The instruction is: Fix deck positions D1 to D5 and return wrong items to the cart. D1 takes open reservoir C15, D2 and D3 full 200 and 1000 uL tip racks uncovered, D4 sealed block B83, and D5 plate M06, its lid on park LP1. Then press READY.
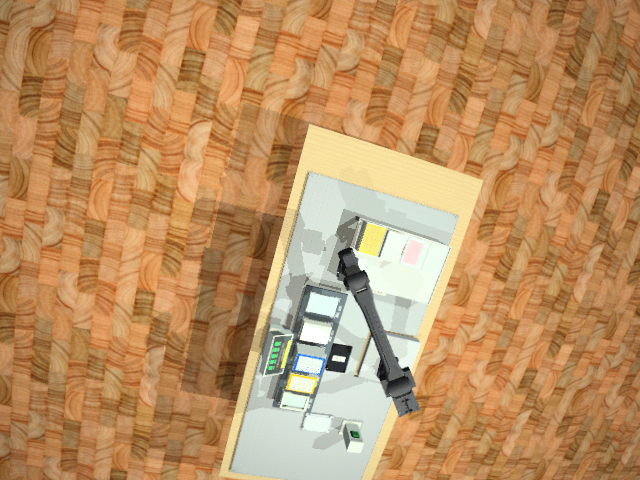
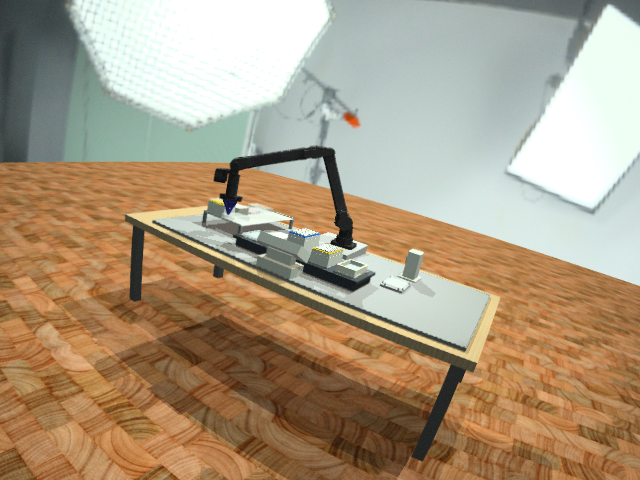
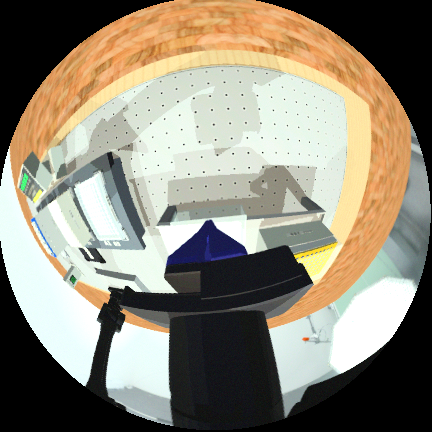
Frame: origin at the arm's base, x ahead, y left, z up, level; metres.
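Where they show: gripper, between the fingertips: (image 2: pixel 228 214) (image 3: pixel 209 223); arm's base, origin of its link: (image 2: pixel 343 245) (image 3: pixel 120 292).
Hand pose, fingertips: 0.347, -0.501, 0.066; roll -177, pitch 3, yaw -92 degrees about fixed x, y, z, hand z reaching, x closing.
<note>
Each offset is from my fingertips to the top centre of the thing, as dx, dy, dz. "pt": to the spot under its first point.
My gripper (image 2: pixel 229 212) (image 3: pixel 209 223) is shut and empty, its blue fingertips together low over the edge of the white cart {-0.248, -0.030, -0.029} (image 1: pixel 410 281) (image 2: pixel 264 218). A clear box-like cover {-0.058, +0.008, -0.003} (image 3: pixel 233 224) is close behind the fingertips; contact is unclear. The dark deck (image 2: pixel 356 282) (image 3: pixel 123 200) bears a pale plate {+0.038, +0.212, -0.034} (image 1: pixel 323 303) (image 3: pixel 102 205) at its cart end, then a white block {+0.051, +0.336, +0.000} (image 1: pixel 316 332) (image 3: pixel 71 217), a blue-rimmed tip rack {+0.060, +0.460, +0.050} (image 1: pixel 309 364) (image 2: pixel 303 234), a yellow-rimmed tip rack {+0.070, +0.583, +0.017} (image 1: pixel 301 383) (image 2: pixel 327 251) and an open reservoir {+0.081, +0.707, -0.017} (image 1: pixel 294 400) (image 2: pixel 353 267).
The cart also holds a yellow tip rack {-0.098, -0.124, +0.035} (image 1: pixel 372 239) (image 3: pixel 316 260) and a pink-topped plate {-0.310, -0.090, -0.018} (image 1: pixel 413 252). A panel with green lights {pt +0.208, +0.434, +0.028} (image 1: pixel 276 353) stands beside the deck. A black pad {pt -0.105, +0.493, -0.087} (image 1: pixel 339 358), a clear flat piece {-0.067, +0.873, -0.077} (image 1: pixel 317 422) and a green-marked box {-0.248, +0.897, +0.035} (image 1: pixel 353 441) (image 2: pixel 412 264) are nearby.
</note>
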